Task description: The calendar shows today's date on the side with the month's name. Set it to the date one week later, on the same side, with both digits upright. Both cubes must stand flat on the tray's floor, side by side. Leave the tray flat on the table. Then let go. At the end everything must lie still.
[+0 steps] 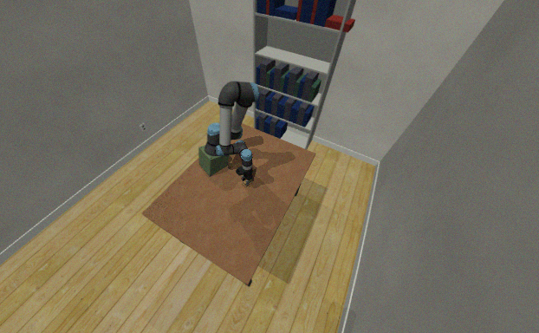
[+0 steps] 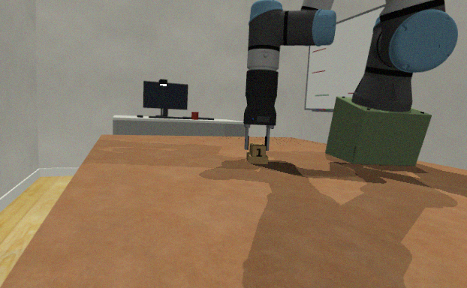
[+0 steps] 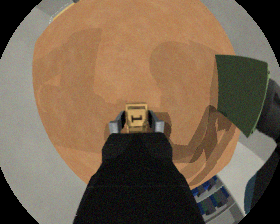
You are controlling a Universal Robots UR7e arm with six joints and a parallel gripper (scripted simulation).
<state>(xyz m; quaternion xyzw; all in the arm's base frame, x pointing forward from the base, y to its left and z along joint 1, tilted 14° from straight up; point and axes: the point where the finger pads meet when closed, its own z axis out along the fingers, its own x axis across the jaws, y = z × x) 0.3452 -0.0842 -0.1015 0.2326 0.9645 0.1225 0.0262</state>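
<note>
Right now the wooden tray is 10 mm ahead of my hand, 20 mm to the left of it and 30 mm below it.
</note>
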